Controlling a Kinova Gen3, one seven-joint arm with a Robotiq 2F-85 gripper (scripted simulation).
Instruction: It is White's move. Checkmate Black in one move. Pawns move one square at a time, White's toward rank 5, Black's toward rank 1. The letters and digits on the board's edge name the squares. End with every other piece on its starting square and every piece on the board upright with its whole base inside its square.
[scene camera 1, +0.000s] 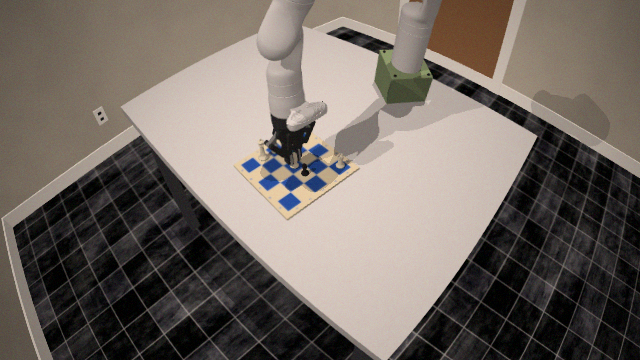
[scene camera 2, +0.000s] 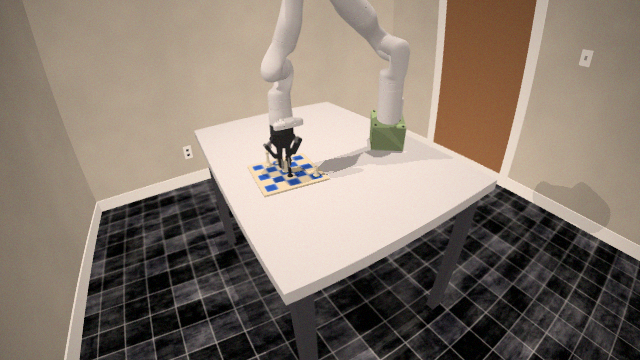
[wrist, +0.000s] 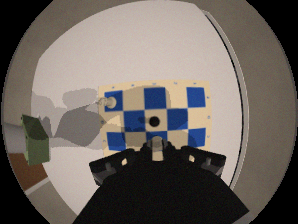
Labels:
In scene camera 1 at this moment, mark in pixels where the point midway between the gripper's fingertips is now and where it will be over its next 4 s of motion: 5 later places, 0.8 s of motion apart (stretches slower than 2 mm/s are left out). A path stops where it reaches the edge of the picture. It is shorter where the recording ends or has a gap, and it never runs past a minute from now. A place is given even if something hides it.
My gripper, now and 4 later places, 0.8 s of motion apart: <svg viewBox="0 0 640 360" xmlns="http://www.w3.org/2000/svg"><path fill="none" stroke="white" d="M293 161L293 160L289 133L289 128L287 108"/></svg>

